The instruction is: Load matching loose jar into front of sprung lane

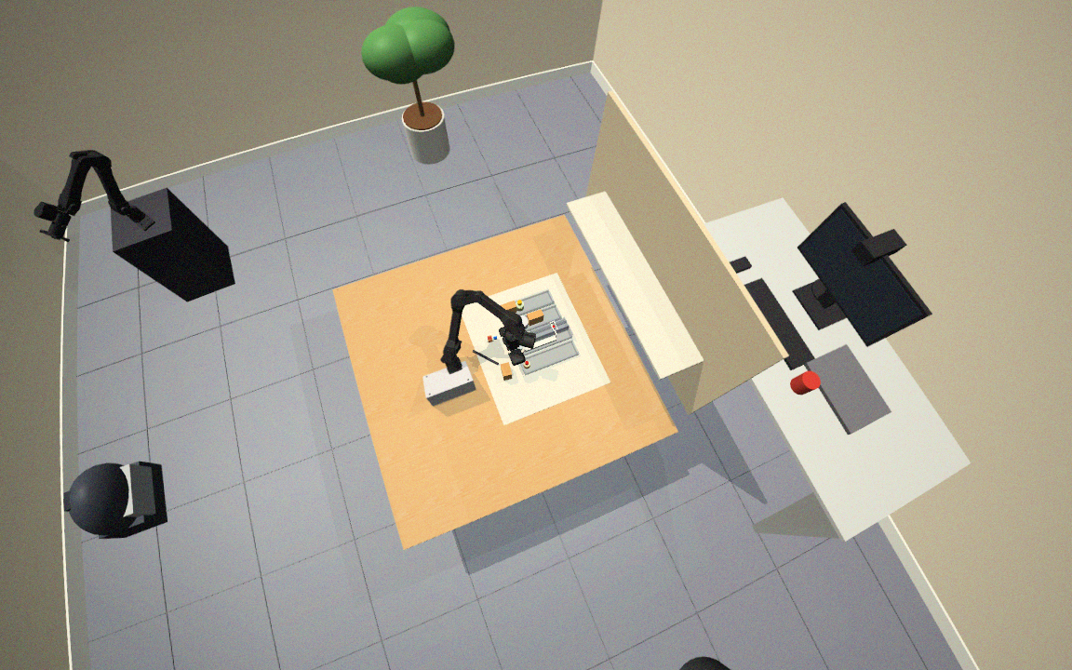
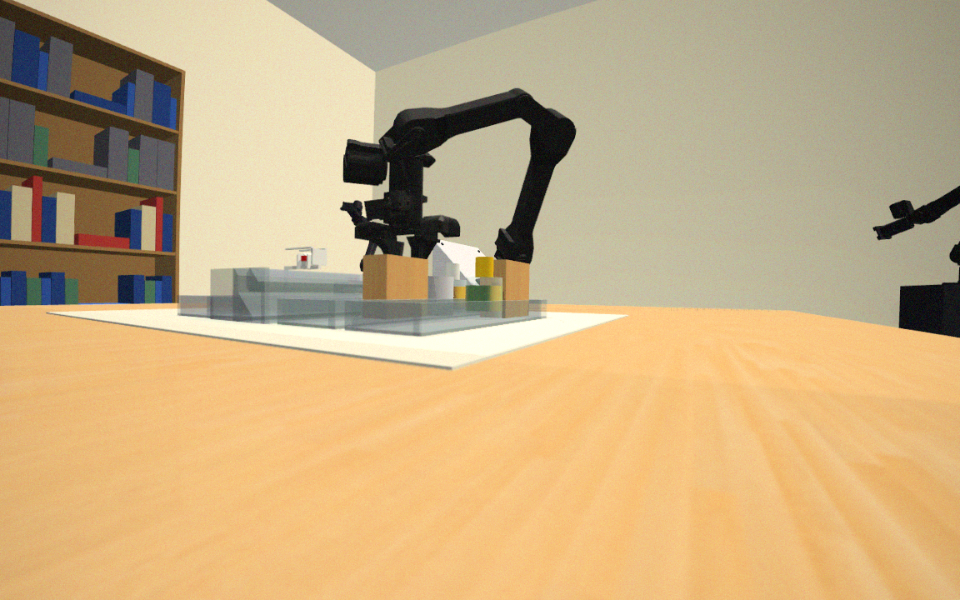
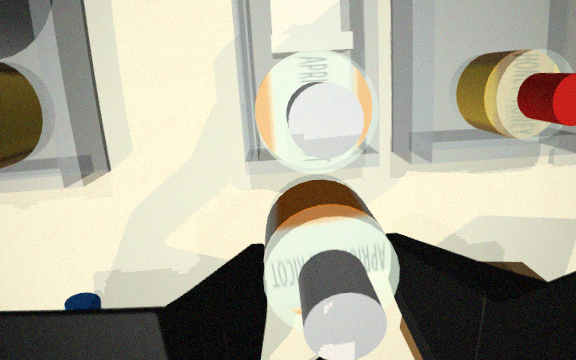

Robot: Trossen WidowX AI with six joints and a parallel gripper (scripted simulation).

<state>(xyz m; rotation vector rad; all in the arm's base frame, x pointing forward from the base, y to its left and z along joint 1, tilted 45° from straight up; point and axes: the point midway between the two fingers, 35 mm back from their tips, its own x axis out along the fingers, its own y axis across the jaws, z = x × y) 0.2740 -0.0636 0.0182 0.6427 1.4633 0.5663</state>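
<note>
My gripper tip is now 190 mm short of the grey lane rack, 20 mm to the right of it and 30 mm above it.
</note>
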